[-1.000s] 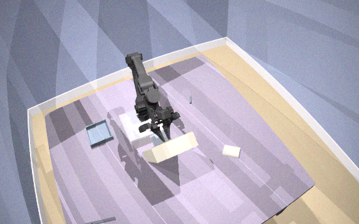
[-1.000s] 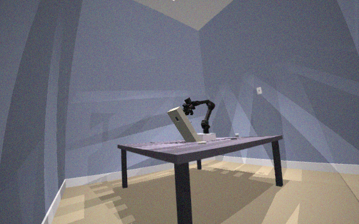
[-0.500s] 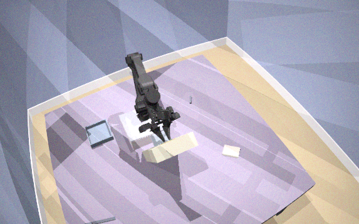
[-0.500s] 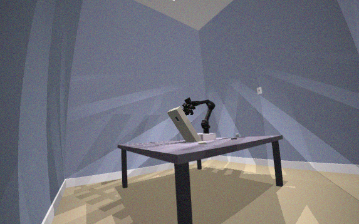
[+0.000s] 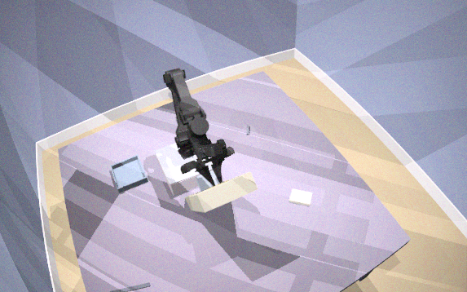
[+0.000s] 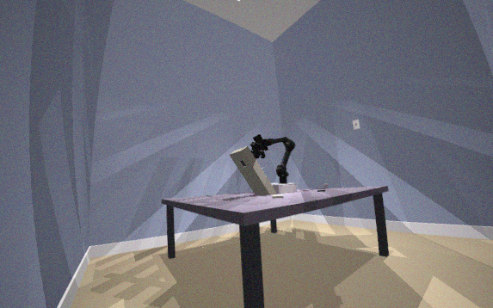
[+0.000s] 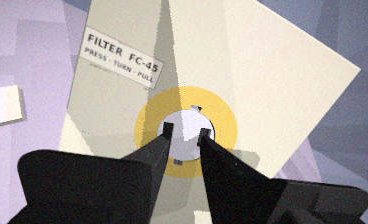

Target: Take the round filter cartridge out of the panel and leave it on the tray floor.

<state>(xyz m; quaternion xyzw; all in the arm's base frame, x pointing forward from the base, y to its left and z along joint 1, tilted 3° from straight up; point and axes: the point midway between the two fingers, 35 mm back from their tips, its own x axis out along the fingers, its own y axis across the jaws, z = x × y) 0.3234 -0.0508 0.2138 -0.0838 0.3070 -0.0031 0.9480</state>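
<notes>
My gripper tip is 10 mm short of the white round filter cartridge and 10 mm above it. Also, from my gripper tip: thin grey peg: 370 mm to the left, 370 mm behind, 270 mm below; then small cream block: 330 mm to the left, 270 mm below, 90 mm ahead; then shallow blue-grey tray: 450 mm behind, 260 mm below, 230 mm to the right.
</notes>
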